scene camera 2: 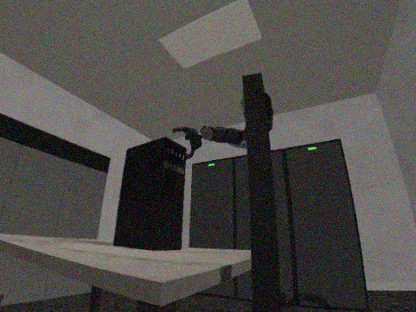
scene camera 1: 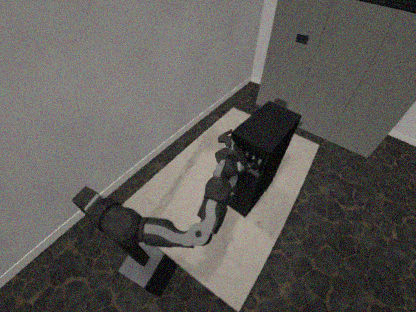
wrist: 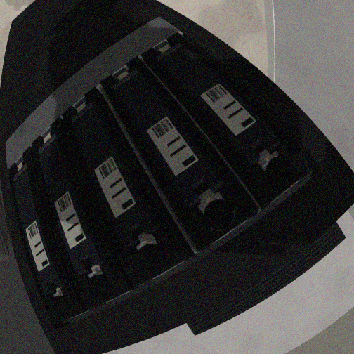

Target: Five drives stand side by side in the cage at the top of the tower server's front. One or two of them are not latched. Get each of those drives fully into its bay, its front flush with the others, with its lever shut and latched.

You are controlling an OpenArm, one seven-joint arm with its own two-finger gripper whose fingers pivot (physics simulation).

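Observation:
The black tower server [scene camera 1: 267,125] [scene camera 2: 147,200] [wrist: 280,227] stands upright. In the wrist view its five dark drives sit side by side, each with a white label: the first from the right [wrist: 228,109], second [wrist: 173,146], third [wrist: 115,186], fourth [wrist: 70,220] and fifth [wrist: 37,246]. Pale metal tabs show at both ends of each drive. Thin bright edges line both sides of the second; a faint dark ring lies by its lower tab. The dim picture does not settle which levers are latched. My gripper [scene camera 1: 240,153] [scene camera 2: 183,144] is open and empty, fingers spread, close before the cage.
A grey strip [wrist: 90,70] runs along the cage's far edge in the wrist view. The tower stands on a pale table [scene camera 1: 250,250] [scene camera 2: 100,255]. A wall [scene camera 1: 125,75] runs along one side, and dark cabinets [scene camera 2: 320,210] stand behind the arm's post [scene camera 2: 262,200].

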